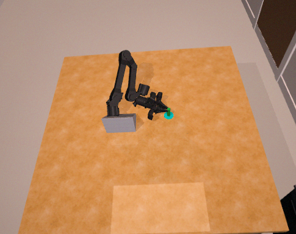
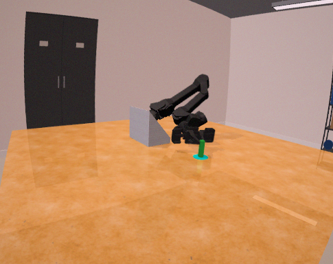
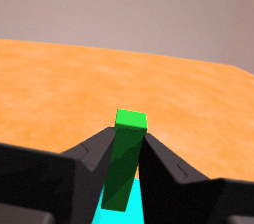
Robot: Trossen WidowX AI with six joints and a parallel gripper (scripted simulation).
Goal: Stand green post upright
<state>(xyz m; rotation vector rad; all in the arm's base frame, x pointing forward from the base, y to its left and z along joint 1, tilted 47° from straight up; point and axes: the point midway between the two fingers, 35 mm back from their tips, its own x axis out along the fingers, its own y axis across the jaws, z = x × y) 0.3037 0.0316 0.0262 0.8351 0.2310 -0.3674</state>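
The green post is 2 cm below my gripper tip. The rest, counted from my gripper tip: cyan circle (6 cm below).
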